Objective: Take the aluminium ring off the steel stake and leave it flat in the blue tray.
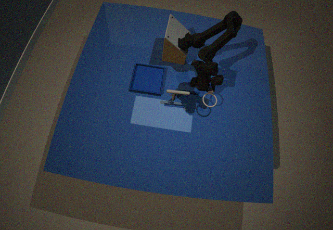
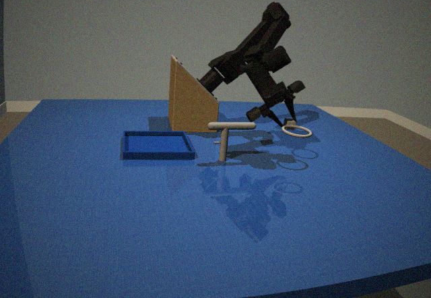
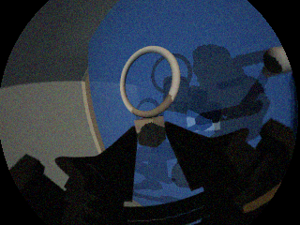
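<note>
Now: the aluminium ring 5 cm ahead of my gripper tip and 1 cm to the right of it. From my gripper tip the other things lie so: blue tray (9 cm behind, 37 cm to the right, 8 cm below).
</note>
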